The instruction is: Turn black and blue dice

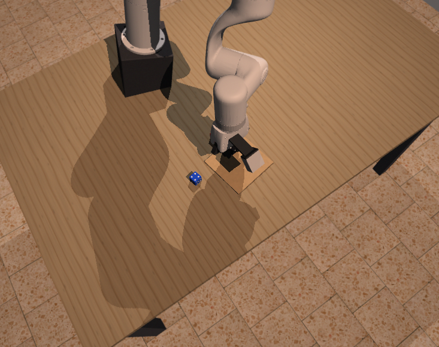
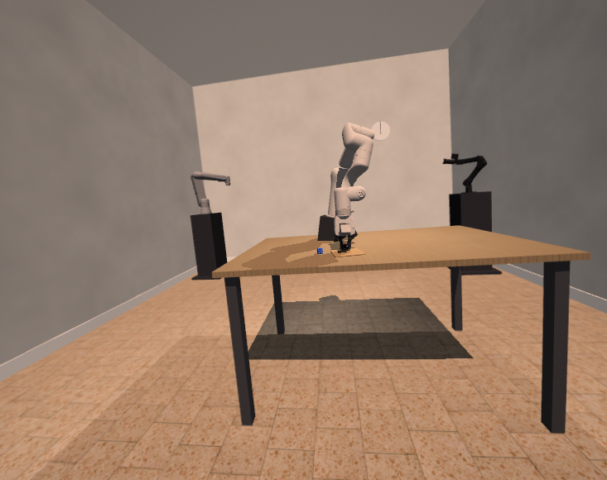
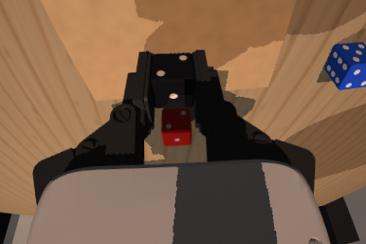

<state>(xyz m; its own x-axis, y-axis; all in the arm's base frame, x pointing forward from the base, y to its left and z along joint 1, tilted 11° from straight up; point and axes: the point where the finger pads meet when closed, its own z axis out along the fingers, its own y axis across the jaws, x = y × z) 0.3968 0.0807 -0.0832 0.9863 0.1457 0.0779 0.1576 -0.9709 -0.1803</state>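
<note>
Right now my hand is 1 cm above the black die. From my hand the other things lie so: tan mat 4 cm ahead, 3 cm below; red die 7 cm behind, 1 cm to the right, 2 cm below; blue die 2 cm ahead, 13 cm to the right, 2 cm below.
</note>
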